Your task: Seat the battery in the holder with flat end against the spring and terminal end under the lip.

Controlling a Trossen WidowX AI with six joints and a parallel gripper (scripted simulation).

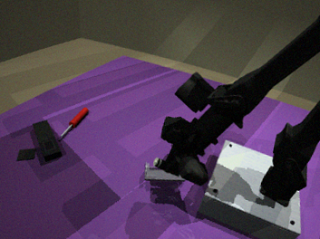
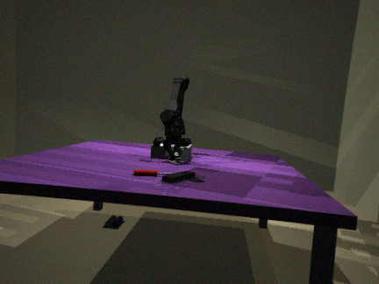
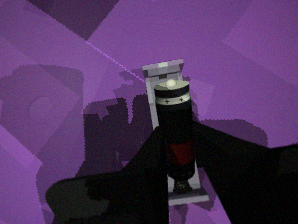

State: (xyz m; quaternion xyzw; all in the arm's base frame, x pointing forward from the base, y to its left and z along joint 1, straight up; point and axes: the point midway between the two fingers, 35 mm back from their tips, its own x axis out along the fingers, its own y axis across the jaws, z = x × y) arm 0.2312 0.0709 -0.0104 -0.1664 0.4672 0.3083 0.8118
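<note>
The battery is 1 cm above my gripper tip. The rest, counted from my gripper tip: red-handled screwdriver 33 cm ahead, 4 cm to the left, 2 cm below; then black box 32 cm ahead, 14 cm to the left, 1 cm below; then small dark plate 31 cm ahead, 21 cm to the left, 3 cm below.
</note>
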